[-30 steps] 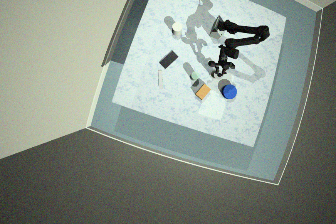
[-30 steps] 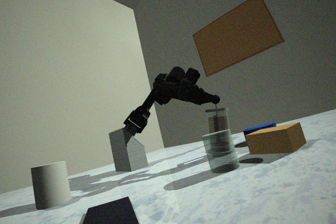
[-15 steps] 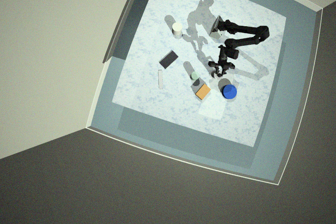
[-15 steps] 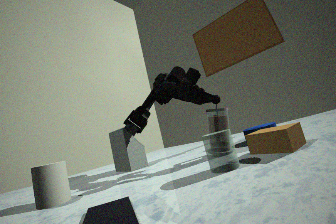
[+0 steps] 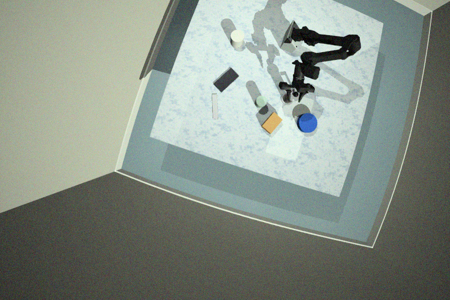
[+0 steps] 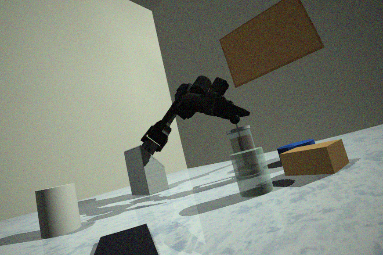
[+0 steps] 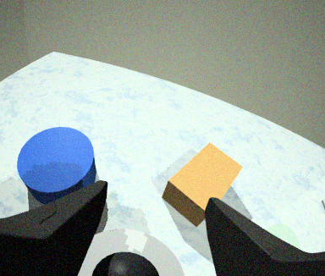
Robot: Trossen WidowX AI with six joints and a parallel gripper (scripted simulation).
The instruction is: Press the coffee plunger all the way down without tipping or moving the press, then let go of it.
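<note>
My gripper tip is 90 mm above the coffee press, 50 mm past it and 10 mm to the right of it. The rest, counted from my gripper tip: blue cylinder (160 mm to the left, 150 mm below, 60 mm ahead); then pale green glass cylinder (160 mm to the right, 130 mm below, 40 mm ahead); then dark slab (400 mm to the right, 170 mm below, 30 mm behind).
</note>
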